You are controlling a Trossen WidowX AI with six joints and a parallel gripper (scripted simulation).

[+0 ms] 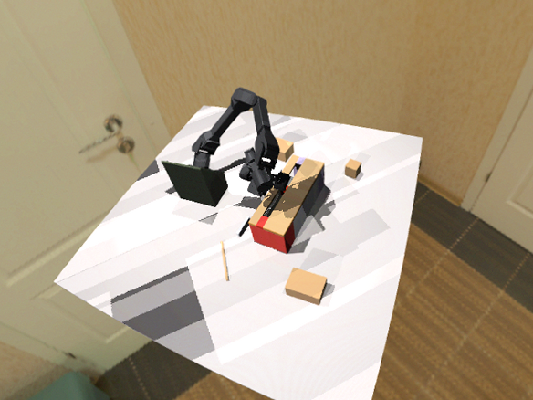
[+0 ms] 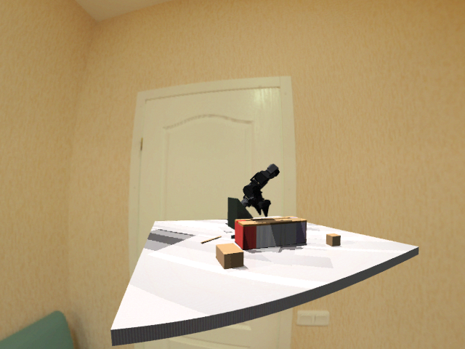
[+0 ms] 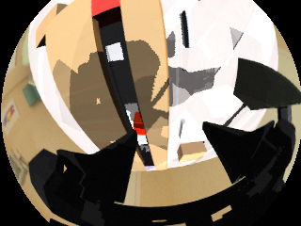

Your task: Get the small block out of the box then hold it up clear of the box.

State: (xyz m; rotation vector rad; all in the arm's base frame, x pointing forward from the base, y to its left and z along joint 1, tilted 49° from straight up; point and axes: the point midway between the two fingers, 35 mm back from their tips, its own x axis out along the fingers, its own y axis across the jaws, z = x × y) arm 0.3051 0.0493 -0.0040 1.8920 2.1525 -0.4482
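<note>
My gripper tip is now 8 cm above the box, 3 cm short of it and 2 cm to the right of it. Round my gripper tip: red block (6 cm below, 4 cm to the left, 4 cm ahead); then brown cube (32 cm to the left, 23 cm ahead, 12 cm below); then thin stick (30 cm to the right, 14 cm below, 6 cm behind).
</note>
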